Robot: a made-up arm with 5 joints. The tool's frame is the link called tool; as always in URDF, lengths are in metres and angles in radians.
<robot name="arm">
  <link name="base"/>
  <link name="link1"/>
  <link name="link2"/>
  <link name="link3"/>
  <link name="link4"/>
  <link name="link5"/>
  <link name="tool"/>
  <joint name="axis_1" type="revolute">
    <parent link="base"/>
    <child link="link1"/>
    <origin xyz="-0.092 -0.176 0.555" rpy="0 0 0"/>
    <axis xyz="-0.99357 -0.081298 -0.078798"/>
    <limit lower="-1.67" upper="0.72" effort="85" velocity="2.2"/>
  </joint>
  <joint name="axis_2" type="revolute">
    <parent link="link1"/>
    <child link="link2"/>
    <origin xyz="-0.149 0.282 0.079" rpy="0 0 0"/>
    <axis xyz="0 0 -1"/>
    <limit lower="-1.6" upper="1.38" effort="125" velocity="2.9"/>
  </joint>
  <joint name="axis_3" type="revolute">
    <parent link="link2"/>
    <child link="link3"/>
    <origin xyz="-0.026 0.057 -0.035" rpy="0 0 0"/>
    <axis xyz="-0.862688 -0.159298 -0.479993"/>
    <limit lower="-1.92" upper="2.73" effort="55" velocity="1"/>
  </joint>
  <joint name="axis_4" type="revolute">
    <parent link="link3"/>
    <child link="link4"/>
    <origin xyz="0.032 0.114 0.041" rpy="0 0 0"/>
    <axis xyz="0 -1 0"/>
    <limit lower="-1.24" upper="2.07" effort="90" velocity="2.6"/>
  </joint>
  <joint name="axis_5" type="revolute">
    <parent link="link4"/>
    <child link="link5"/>
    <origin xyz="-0.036 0 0.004" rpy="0 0 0"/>
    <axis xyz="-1 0 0"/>
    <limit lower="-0.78" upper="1.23" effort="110" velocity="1.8"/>
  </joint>
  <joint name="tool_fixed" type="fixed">
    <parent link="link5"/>
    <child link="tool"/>
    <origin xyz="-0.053 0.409 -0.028" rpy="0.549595 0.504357 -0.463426"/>
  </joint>
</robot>
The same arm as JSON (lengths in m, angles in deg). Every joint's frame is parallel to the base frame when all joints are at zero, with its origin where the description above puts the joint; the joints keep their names.
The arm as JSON. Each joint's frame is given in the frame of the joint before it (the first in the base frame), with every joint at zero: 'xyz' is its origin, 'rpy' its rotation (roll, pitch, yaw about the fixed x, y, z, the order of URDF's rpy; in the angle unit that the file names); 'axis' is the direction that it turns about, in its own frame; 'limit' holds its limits. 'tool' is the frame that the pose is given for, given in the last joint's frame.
{"units": {"length": "m", "angle": "deg"}, "joints": [{"name": "axis_1", "type": "revolute", "origin": {"xyz": [-0.092, -0.176, 0.555], "rpy": [0.0, 0.0, 0.0]}, "axis": [-0.99357, -0.081298, -0.078798], "limit": {"lower": -95.68, "upper": 41.25}}, {"name": "axis_2", "type": "revolute", "origin": {"xyz": [-0.149, 0.282, 0.079], "rpy": [0.0, 0.0, 0.0]}, "axis": [0.0, 0.0, -1.0], "limit": {"lower": -91.67, "upper": 79.07}}, {"name": "axis_3", "type": "revolute", "origin": {"xyz": [-0.026, 0.057, -0.035], "rpy": [0.0, 0.0, 0.0]}, "axis": [-0.862688, -0.159298, -0.479993], "limit": {"lower": -110.01, "upper": 156.42}}, {"name": "axis_4", "type": "revolute", "origin": {"xyz": [0.032, 0.114, 0.041], "rpy": [0.0, 0.0, 0.0]}, "axis": [0.0, -1.0, 0.0], "limit": {"lower": -71.05, "upper": 118.6}}, {"name": "axis_5", "type": "revolute", "origin": {"xyz": [-0.036, 0.0, 0.004], "rpy": [0.0, 0.0, 0.0]}, "axis": [-1.0, 0.0, 0.0], "limit": {"lower": -44.69, "upper": 70.47}}], "tool": {"origin": {"xyz": [-0.053, 0.409, -0.028], "rpy": [31.49, 28.9, -26.55]}}}
